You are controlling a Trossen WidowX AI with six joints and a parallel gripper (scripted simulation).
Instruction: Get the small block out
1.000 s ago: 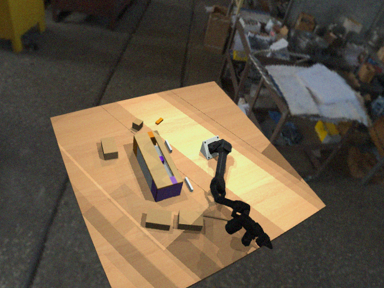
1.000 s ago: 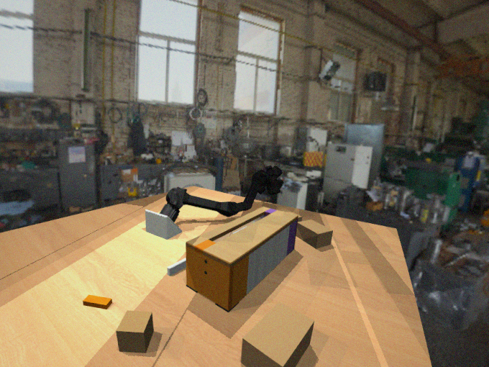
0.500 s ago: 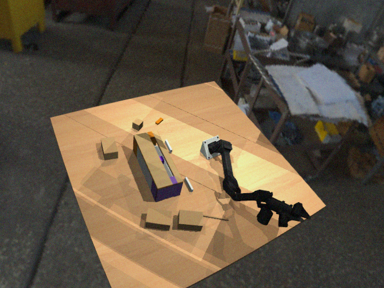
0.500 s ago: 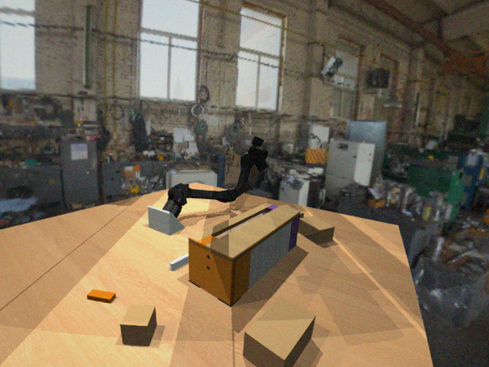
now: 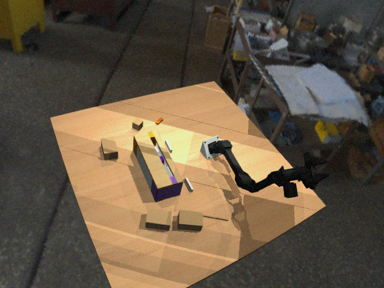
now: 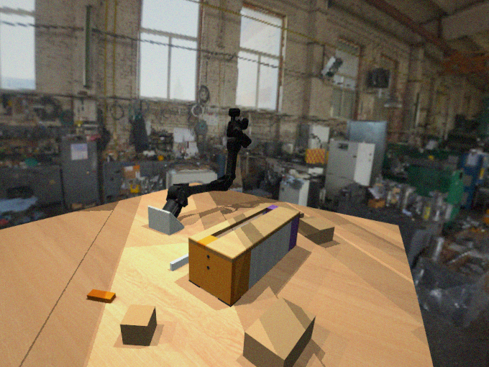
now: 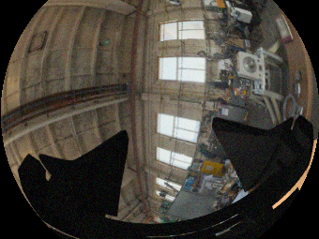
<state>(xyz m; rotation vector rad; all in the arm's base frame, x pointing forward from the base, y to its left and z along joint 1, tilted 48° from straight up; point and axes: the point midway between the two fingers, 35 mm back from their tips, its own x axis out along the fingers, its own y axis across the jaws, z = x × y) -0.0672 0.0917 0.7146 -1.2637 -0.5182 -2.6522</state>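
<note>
My gripper tip is now 42 cm short of the long box, 64 cm to the left of it and 42 cm above it. From my gripper tip the other things lie so: flat orange tile 23 cm ahead, 99 cm to the right, 48 cm below; then purple block 44 cm ahead, 65 cm to the right, 40 cm below.
</note>
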